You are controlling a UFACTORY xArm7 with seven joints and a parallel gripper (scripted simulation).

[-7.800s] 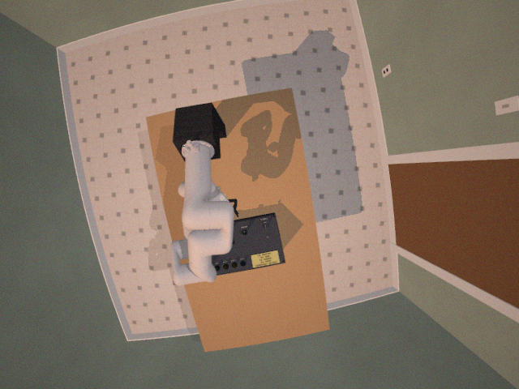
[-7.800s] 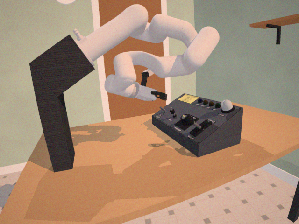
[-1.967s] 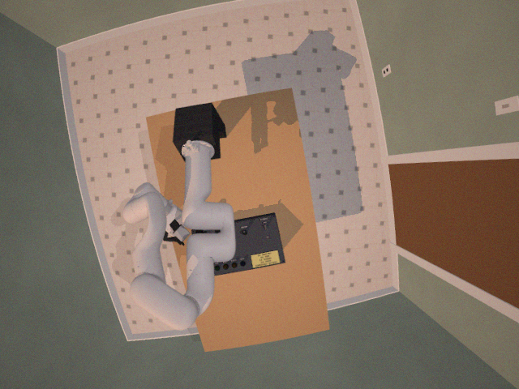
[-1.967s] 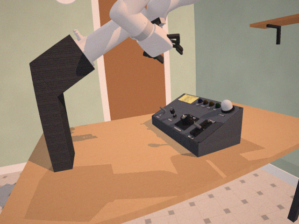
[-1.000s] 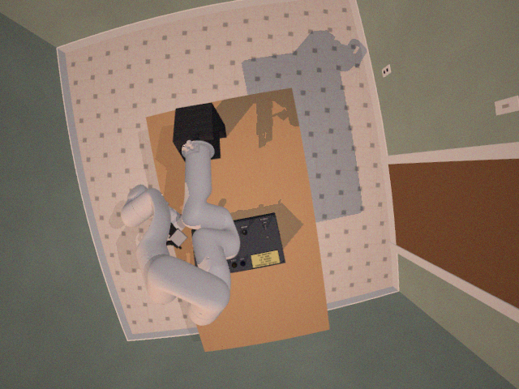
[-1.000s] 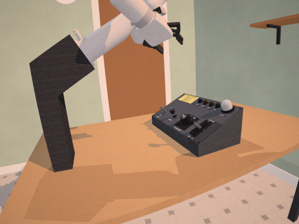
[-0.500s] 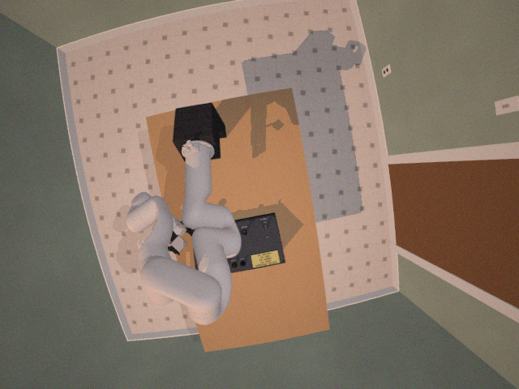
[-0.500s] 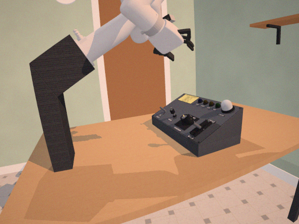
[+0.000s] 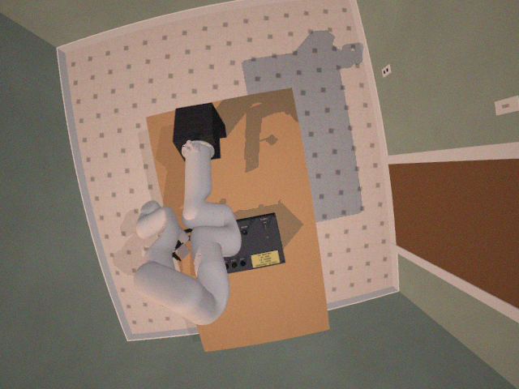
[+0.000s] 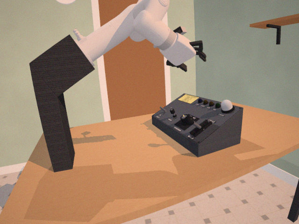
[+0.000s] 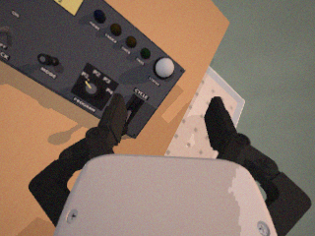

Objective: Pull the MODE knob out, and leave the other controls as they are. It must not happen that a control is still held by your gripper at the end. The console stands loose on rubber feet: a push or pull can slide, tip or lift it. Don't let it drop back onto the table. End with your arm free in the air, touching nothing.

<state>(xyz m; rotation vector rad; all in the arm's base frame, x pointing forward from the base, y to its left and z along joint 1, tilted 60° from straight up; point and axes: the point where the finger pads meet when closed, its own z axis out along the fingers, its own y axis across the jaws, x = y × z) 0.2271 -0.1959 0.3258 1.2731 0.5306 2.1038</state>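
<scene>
The black mode knob is 270 mm below my hand, 220 mm to the left of it and 120 mm ahead of it. The rest, counted from my hand: black lever: 260 mm below, 10 mm ahead; then dark grey console: 290 mm below, 150 mm to the left, 130 mm ahead; then program dial: 270 mm below, 110 mm to the left, 90 mm ahead.
</scene>
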